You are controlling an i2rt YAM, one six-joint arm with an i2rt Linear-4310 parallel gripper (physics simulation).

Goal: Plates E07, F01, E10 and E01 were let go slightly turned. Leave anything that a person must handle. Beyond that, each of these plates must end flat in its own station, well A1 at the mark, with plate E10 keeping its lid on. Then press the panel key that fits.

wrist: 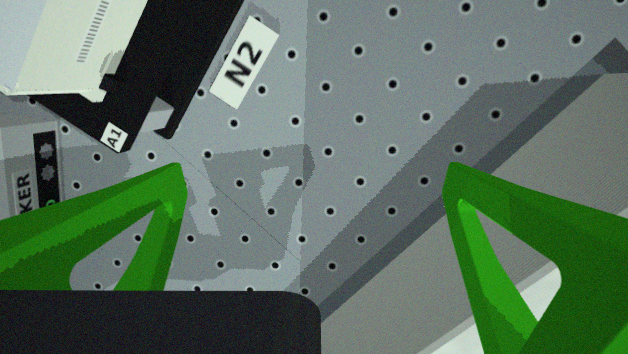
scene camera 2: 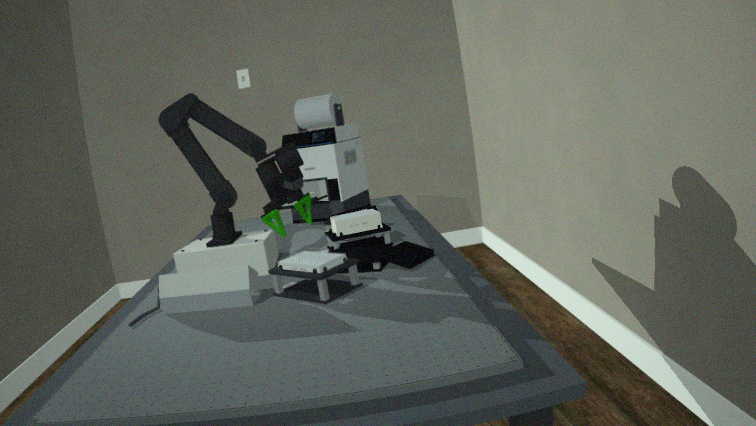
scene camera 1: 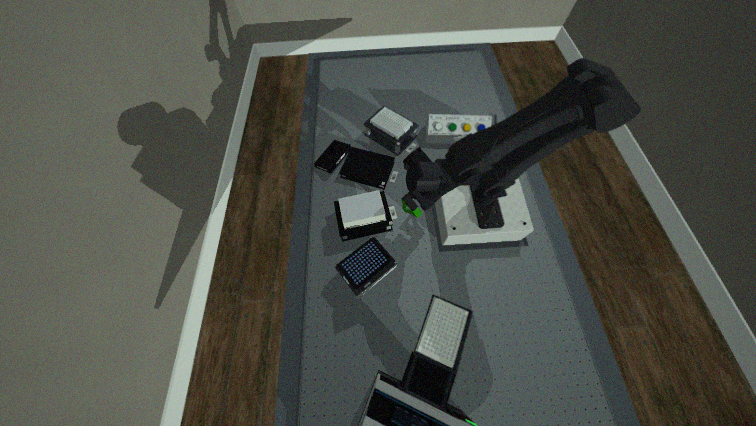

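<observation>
My gripper (scene camera 2: 296, 229) (wrist: 314, 177) is open and empty above the mat, beside station N2 (wrist: 182, 45); in scene camera 1 one green finger (scene camera 1: 411, 207) shows. A tall white plate (scene camera 1: 362, 207) (scene camera 2: 356, 222) (wrist: 60, 40) sits on N2. A white plate (scene camera 1: 391, 122) (scene camera 2: 312, 260) sits on a legged stand near the panel. A black plate (scene camera 1: 332, 156) (scene camera 2: 411, 254) lies off beside a black station (scene camera 1: 366, 167), seemingly tilted. A dark plate with blue wells (scene camera 1: 366, 262) sits on a station. A pale plate (scene camera 1: 444, 330) is on the machine's tray. Plate names are unreadable. The key panel (scene camera 1: 437, 133) has white, green, yellow and blue keys.
The arm's white base (scene camera 1: 484, 235) (scene camera 2: 224, 259) stands beside my gripper. A large white machine (scene camera 2: 351, 166) is at the far end in scene camera 2. The shaker (wrist: 22, 167) shows at the left edge of the wrist view. The arm's forearm passes over part of the panel in scene camera 1.
</observation>
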